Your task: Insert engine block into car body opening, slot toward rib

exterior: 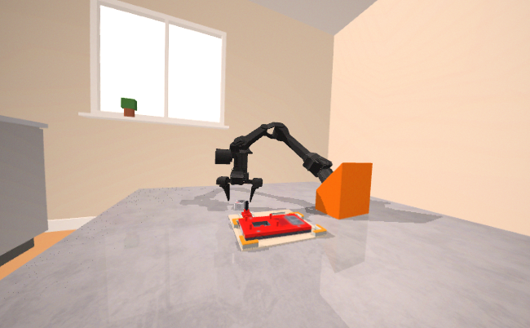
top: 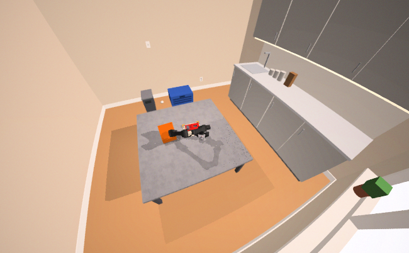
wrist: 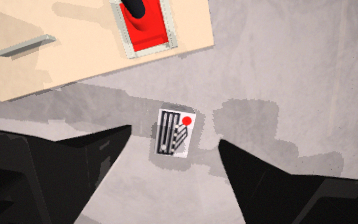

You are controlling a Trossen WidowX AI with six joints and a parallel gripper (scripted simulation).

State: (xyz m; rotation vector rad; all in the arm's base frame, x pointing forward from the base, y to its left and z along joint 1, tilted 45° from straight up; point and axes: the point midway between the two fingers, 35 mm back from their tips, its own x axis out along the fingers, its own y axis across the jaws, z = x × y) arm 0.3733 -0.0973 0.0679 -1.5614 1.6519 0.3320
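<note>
Now: the engine block 2 cm below my gripper tip and 1 cm behind it. Round my gripper tip: black upright piece: 11 cm to the left, 1 cm behind, 1 cm above.
</note>
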